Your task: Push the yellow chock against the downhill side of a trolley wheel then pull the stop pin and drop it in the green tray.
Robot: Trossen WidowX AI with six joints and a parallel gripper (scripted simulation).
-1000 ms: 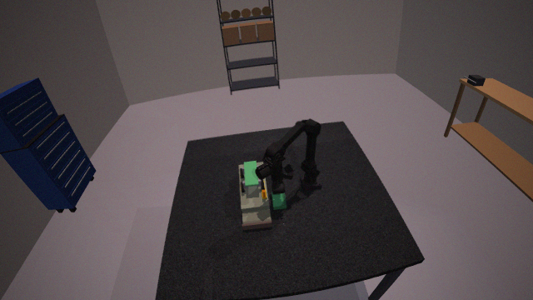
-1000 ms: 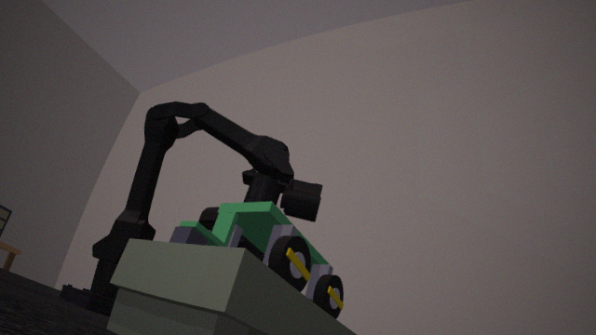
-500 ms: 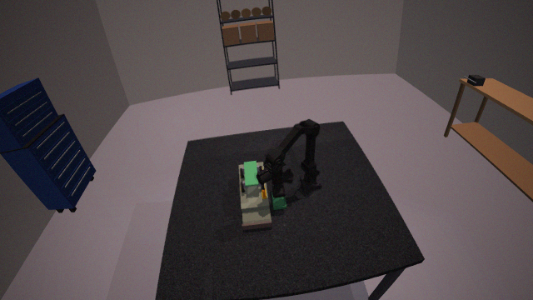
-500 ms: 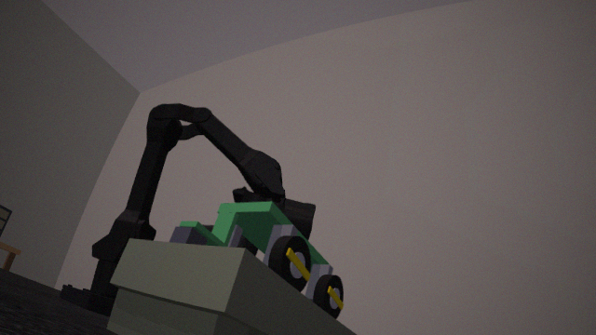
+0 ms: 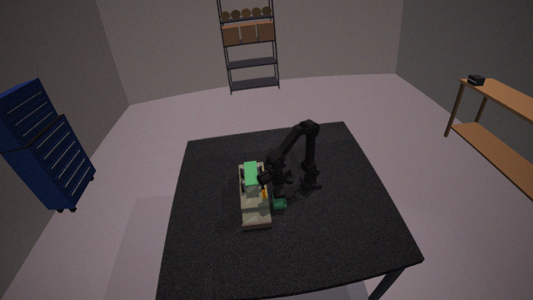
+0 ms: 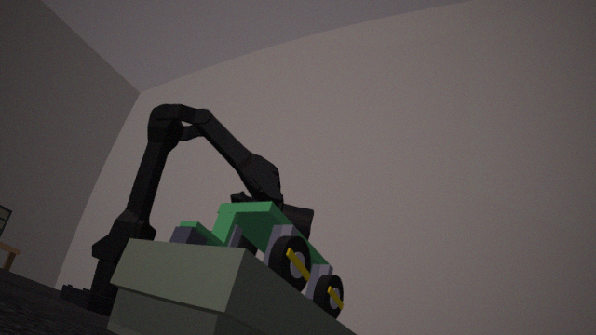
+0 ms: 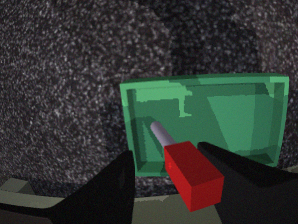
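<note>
My gripper tip is 3 cm to the right of the green tray and 6 cm above it. Round my gripper tip: red-headed stop pin (right at my gripper tip); yellow chock (8 cm ahead, 3 cm to the left, 3 cm above); pale ramp (14 cm ahead, 7 cm to the right).
</note>
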